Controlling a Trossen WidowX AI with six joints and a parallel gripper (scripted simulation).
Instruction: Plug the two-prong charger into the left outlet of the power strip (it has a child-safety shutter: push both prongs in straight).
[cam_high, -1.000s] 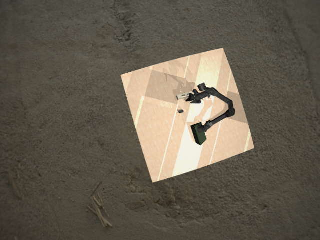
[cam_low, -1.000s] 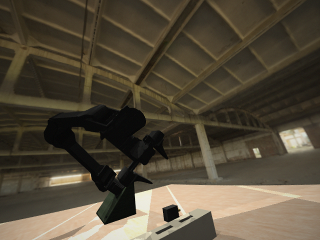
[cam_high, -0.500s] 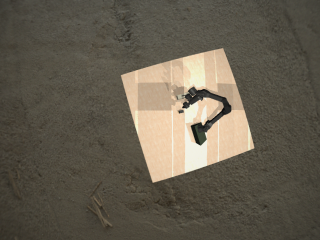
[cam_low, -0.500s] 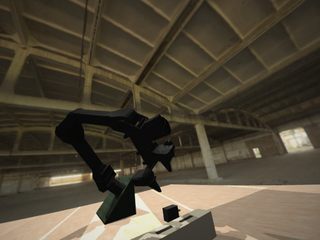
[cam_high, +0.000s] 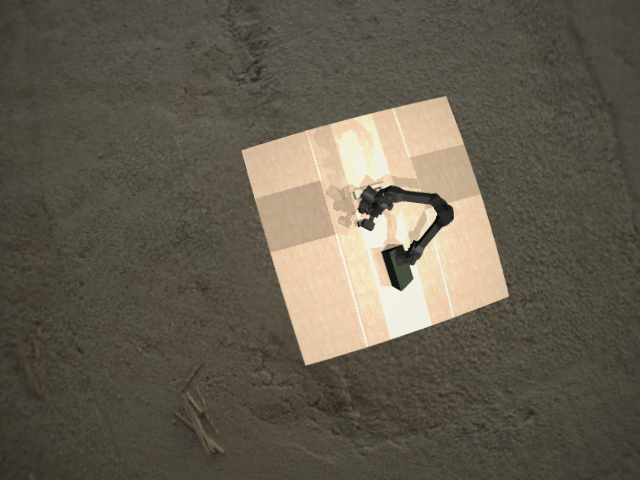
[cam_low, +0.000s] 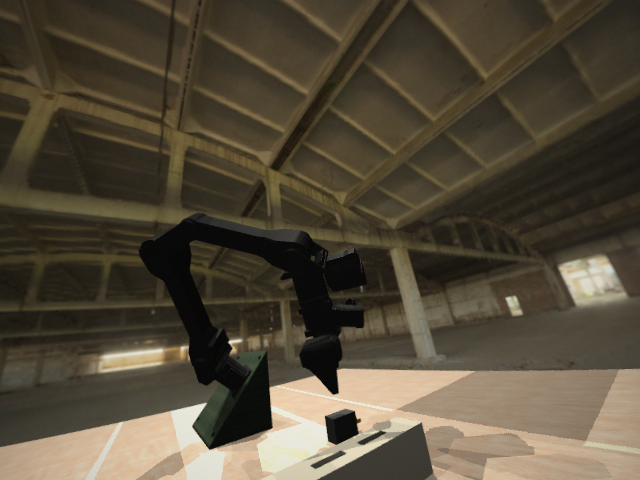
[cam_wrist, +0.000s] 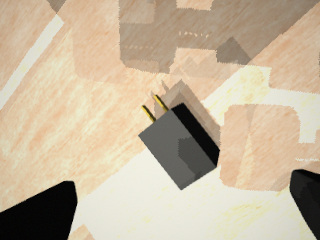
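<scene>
Now: the black two-prong charger 2 cm behind my gripper tip, 2 cm to the left of it and 8 cm below it.
</scene>
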